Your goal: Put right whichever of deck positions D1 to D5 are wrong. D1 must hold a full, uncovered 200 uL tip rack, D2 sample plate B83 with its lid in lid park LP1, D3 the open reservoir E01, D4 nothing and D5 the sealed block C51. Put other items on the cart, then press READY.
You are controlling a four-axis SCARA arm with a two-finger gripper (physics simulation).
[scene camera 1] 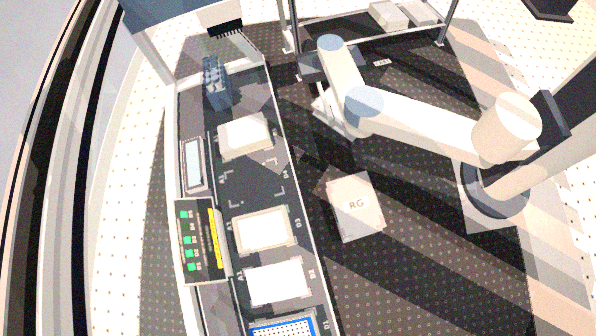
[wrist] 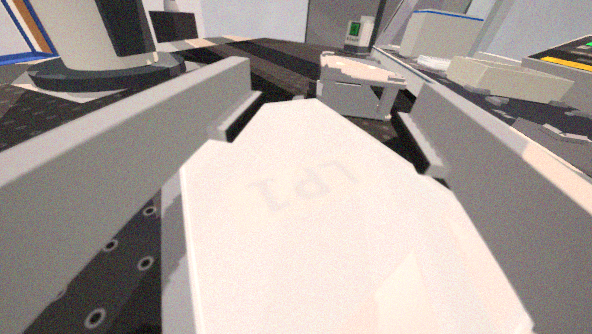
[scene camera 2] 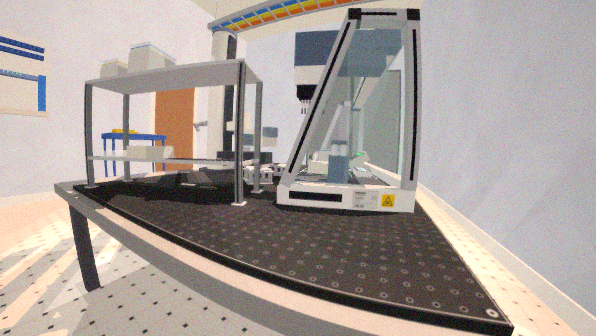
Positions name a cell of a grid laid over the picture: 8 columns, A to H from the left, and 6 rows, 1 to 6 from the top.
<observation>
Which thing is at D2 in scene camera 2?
A cart shelf.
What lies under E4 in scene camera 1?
A plate marked RG.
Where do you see a plate marked RG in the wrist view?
E2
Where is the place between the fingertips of my gripper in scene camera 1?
E3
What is my gripper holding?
Nothing.
</observation>
